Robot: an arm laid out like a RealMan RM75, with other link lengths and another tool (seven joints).
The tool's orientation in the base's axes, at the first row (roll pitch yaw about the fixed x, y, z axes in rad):
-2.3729 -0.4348 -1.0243
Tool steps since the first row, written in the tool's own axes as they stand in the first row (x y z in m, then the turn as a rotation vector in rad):
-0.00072 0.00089 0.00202 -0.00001 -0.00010 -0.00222
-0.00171 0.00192 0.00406 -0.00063 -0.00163 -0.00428
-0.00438 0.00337 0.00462 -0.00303 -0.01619 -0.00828
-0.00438 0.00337 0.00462 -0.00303 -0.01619 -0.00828
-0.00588 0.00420 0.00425 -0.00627 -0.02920 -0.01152
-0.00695 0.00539 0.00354 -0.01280 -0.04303 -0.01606
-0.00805 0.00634 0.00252 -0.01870 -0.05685 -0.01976
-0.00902 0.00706 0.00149 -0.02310 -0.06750 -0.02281
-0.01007 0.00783 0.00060 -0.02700 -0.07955 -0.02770
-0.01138 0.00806 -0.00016 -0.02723 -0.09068 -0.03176
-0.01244 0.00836 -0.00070 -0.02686 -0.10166 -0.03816
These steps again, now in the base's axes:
0.00077 0.00021 -0.00218 -0.00163 -0.00016 0.00151
0.00136 0.00054 -0.00458 -0.00276 0.00107 0.00355
-0.00015 0.00177 -0.00698 -0.00017 0.01160 0.01433
-0.00015 0.00177 -0.00698 -0.00017 0.01160 0.01433
-0.00152 0.00237 -0.00790 0.00188 0.02189 0.02328
-0.00311 0.00239 -0.00863 0.00178 0.03511 0.03221
-0.00483 0.00254 -0.00903 0.00260 0.04792 0.04085
-0.00639 0.00274 -0.00922 0.00316 0.05766 0.04770
-0.00791 0.00298 -0.00957 0.00321 0.06770 0.05684
-0.00921 0.00377 -0.00977 0.00519 0.07440 0.06641
-0.01025 0.00435 -0.01005 0.00563 0.08031 0.07766

